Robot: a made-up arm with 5 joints. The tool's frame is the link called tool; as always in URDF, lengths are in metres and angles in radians. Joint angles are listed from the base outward. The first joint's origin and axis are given. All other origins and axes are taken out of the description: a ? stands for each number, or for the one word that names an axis. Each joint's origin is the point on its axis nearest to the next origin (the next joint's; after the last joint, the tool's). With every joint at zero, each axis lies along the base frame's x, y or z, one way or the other. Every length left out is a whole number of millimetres.
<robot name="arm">
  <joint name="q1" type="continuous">
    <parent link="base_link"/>
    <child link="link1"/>
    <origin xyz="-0.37 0 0.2"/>
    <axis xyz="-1 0 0"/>
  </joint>
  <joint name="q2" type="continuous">
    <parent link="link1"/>
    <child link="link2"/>
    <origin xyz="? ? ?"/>
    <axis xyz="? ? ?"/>
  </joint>
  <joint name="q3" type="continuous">
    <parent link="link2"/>
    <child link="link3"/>
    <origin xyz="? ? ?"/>
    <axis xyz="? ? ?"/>
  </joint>
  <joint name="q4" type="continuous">
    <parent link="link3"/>
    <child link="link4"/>
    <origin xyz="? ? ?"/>
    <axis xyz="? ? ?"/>
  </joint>
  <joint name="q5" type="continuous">
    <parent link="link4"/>
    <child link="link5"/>
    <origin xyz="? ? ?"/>
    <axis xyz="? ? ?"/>
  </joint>
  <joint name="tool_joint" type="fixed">
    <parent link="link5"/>
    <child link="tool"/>
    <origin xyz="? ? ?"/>
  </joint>
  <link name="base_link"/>
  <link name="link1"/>
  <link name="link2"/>
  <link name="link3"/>
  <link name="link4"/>
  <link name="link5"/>
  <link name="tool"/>
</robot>
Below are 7 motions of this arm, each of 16 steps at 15 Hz.
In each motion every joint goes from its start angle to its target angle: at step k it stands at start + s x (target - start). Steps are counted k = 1, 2, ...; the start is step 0. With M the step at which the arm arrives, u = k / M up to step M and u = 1 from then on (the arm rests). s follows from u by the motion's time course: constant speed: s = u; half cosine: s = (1 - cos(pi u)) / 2; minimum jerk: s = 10 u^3 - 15 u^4 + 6 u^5.
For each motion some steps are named. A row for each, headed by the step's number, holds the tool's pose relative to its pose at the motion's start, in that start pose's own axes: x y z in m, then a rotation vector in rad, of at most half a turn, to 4 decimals.
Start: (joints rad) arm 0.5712 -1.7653 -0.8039 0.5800 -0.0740
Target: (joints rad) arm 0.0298 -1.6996 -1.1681 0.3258 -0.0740
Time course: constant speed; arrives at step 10
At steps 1, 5, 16:
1: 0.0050 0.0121 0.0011 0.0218 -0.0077 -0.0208
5: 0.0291 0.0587 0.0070 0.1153 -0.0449 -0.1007
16: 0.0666 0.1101 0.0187 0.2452 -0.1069 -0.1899

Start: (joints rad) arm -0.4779 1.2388 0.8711 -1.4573 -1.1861
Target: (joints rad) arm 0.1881 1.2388 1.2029 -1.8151 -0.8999
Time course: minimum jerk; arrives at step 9
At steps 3, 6, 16:
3: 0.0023 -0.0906 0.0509 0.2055 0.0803 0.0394
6: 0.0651 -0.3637 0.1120 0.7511 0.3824 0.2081
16: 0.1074 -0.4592 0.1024 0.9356 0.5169 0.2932

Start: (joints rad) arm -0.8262 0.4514 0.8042 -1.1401 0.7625
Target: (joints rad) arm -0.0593 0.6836 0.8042 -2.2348 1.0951
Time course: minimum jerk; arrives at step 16
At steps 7, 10, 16:
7: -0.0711 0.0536 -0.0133 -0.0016 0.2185 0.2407
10: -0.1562 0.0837 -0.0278 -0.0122 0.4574 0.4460
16: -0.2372 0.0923 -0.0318 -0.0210 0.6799 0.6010

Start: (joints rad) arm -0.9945 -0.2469 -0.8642 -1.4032 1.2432
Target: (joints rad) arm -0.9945 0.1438 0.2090 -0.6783 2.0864
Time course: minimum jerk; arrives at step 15
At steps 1, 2, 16:
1: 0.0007 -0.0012 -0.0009 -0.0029 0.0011 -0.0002
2: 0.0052 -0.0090 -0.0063 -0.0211 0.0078 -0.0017
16: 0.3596 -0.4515 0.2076 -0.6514 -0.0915 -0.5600

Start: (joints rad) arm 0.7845 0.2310 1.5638 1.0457 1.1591
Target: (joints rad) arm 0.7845 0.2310 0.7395 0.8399 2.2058
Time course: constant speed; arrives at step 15
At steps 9, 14, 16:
9: -0.1299 -0.1121 -0.1779 -0.4108 0.8921 0.1656
14: -0.2455 -0.2306 -0.2350 -0.6897 1.3874 0.1446
16: -0.2708 -0.2588 -0.2392 -0.7491 1.4851 0.1293

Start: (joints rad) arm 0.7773 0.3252 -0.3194 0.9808 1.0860
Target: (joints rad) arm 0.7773 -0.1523 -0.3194 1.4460 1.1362
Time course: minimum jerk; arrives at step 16
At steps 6, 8, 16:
6: 0.0796 -0.0888 0.0192 -0.1334 -0.0942 -0.1213
8: 0.1382 -0.1629 0.0528 -0.2318 -0.1776 -0.2257
16: 0.2363 -0.3221 0.1796 -0.4129 -0.3825 -0.4718

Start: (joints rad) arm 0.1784 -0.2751 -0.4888 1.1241 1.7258
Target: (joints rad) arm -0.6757 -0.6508 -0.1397 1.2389 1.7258
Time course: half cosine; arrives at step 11
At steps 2, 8, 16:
2: 0.0119 0.0271 0.0481 0.0129 -0.0710 0.0375
8: -0.1256 0.2908 0.5064 0.2617 -0.6837 0.4674
16: -0.2168 0.3313 0.5964 0.3483 -0.8039 0.5863

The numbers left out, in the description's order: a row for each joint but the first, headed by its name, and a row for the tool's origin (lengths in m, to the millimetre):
q2: xyz 0 0.01 0.02, axis 0 0 -1
q3: xyz -0.08 -0.21 0, axis 0 -1 0
q4: xyz -0.39 0 0.04, axis -1 0 0
q5: xyz 0 0.24 -0.31, axis 0 1 0
tool: xyz 0.1 0 0.12

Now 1 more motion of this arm.
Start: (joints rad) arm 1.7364 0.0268 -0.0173 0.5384 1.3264
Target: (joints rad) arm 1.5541 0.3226 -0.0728 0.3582 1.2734
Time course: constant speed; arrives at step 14
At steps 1, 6, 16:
1: -0.0099 0.0159 -0.0031 0.0217 0.0106 0.0217
6: -0.0648 0.0922 -0.0110 0.1315 0.0640 0.1296
16: -0.1679 0.1986 0.0028 0.3129 0.1511 0.2991

